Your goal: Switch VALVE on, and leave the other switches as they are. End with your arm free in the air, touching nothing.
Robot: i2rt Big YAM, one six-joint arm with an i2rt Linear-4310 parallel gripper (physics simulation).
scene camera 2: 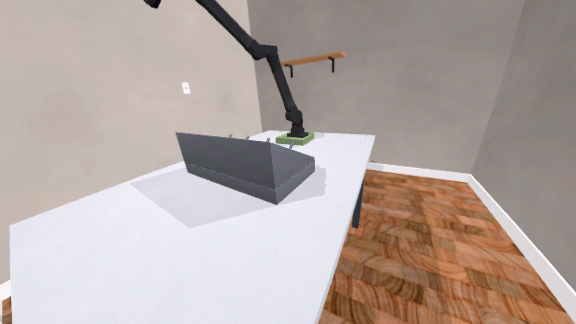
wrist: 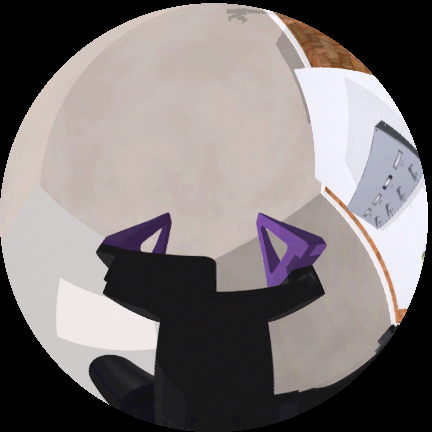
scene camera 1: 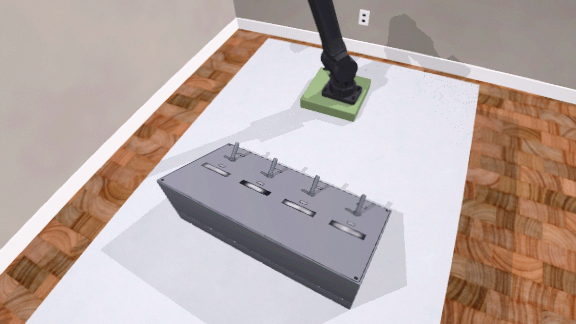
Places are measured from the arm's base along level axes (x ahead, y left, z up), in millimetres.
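Pixels of known places: gripper, fingertip midpoint: (wrist: pixel 213 217); arm's base, origin of the base link: (scene camera 2: pixel 297 135) (scene camera 1: pixel 341 93).
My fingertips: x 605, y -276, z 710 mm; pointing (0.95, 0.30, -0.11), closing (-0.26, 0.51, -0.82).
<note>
Ahead of a thing's pixels: the offset from my fingertips to its top centre. Level surfaces: height alone.
A grey switch box (scene camera 1: pixel 260 220) (scene camera 2: pixel 230 160) (wrist: pixel 370 175) with a sloped top stands on the white table. Several grey toggle levers stand in a row along its far edge in the scene camera 1 view, from the leftmost lever {dx -184, dy +129, dz -617 mm} (scene camera 1: pixel 235 151) to the rightmost lever {dx -172, dy +489, dz -617 mm} (scene camera 1: pixel 360 205), and all lean much alike. A small plate lies in front of each lever; the lettering is too small to read, so I cannot tell which is VALVE. My gripper (wrist: pixel 213 217) is open, with purple fingers wide apart and nothing between them. It is up in the air, away from the box.
The arm's base stands on a green block (scene camera 1: pixel 327 110) (scene camera 2: pixel 295 141) beyond the box on the white table {dz -748 mm} (scene camera 1: pixel 415 140) (scene camera 2: pixel 165 270). A wooden shelf (scene camera 2: pixel 315 59) hangs on the wall behind the arm. Walls stand on the left and at the back.
</note>
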